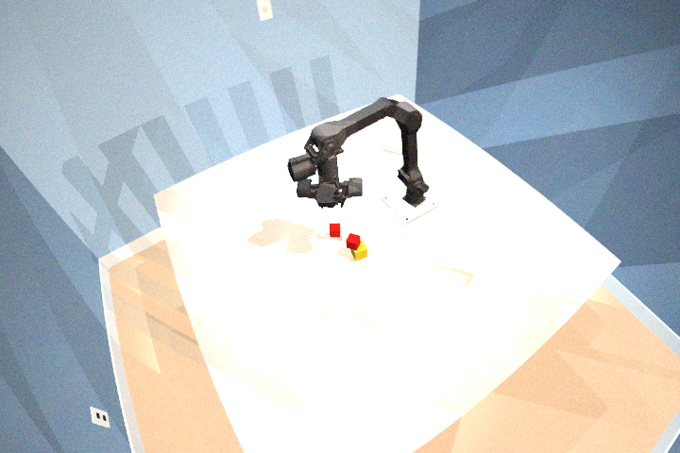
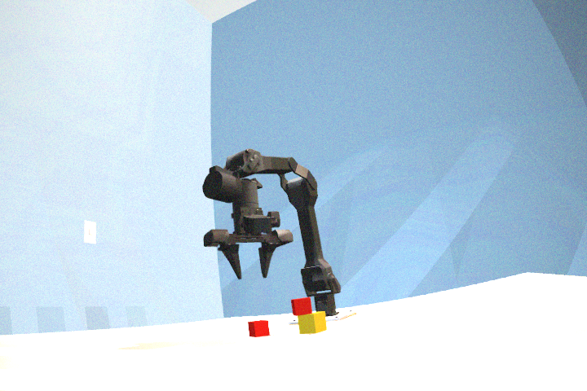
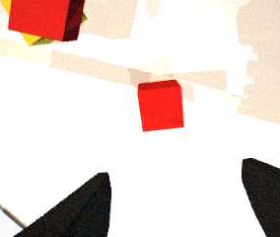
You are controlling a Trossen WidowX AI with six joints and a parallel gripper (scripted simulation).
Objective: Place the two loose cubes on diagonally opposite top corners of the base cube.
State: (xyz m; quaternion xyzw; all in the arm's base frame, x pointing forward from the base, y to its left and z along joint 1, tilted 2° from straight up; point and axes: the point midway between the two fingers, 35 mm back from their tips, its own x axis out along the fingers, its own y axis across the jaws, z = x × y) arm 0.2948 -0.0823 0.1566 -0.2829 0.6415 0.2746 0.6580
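Right now the yellow base cube is 12 cm to the left of my gripper tip and 10 cm below it.
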